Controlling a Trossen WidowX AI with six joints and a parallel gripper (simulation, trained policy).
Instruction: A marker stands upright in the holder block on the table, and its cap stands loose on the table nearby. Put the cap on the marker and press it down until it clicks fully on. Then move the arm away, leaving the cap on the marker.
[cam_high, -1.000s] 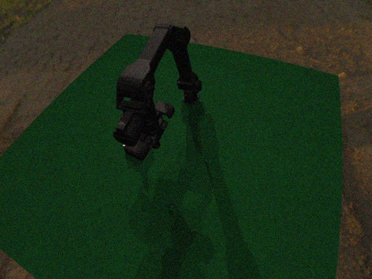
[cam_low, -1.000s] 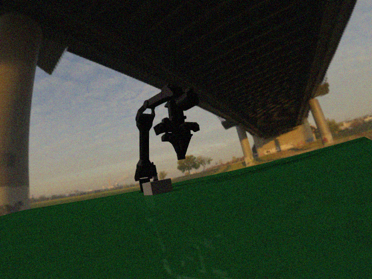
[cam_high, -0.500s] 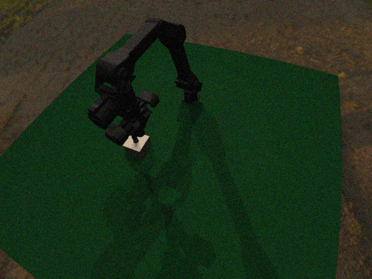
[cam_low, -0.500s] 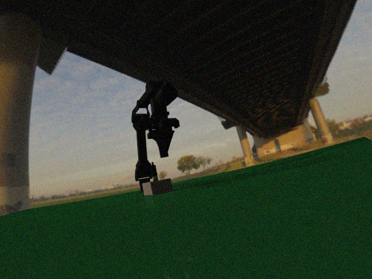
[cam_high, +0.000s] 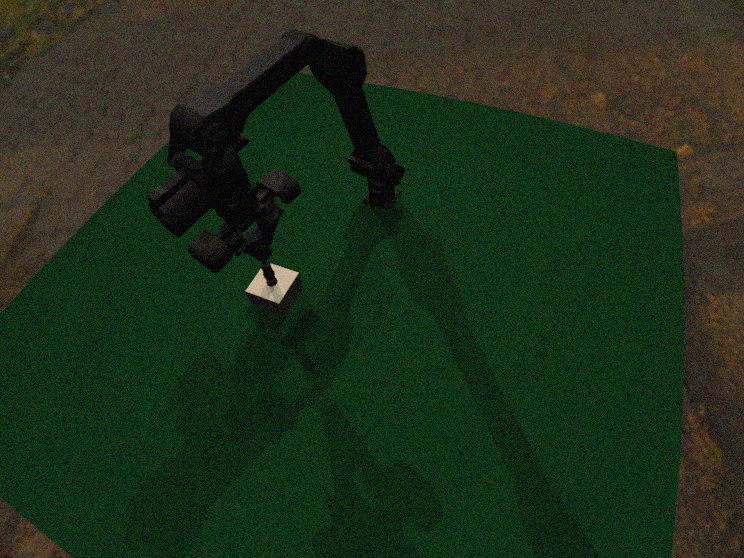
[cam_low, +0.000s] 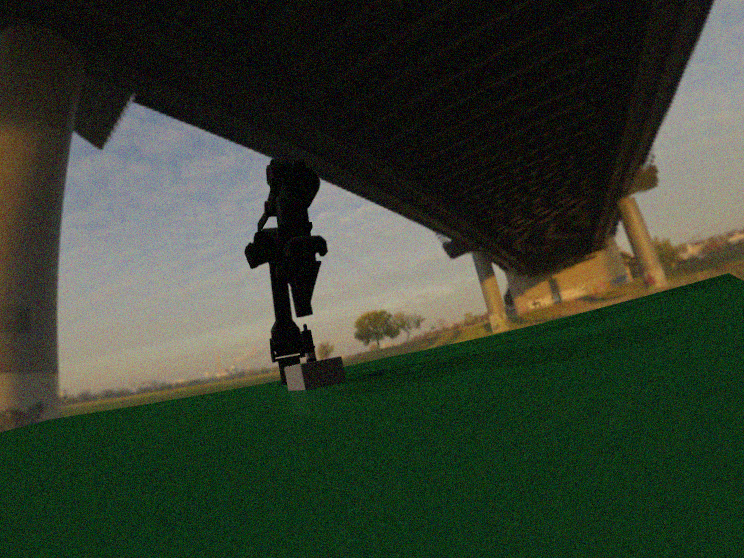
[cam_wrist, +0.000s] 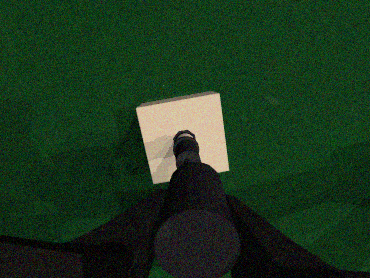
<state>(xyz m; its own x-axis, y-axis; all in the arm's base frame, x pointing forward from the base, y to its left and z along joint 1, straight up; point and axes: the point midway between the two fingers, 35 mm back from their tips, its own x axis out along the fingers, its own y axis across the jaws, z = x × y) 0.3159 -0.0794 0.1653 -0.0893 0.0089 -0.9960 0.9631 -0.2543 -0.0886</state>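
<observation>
My gripper tip is 11 cm above the pale holder block. Round my gripper tip: dark cap: 1 cm above.
</observation>
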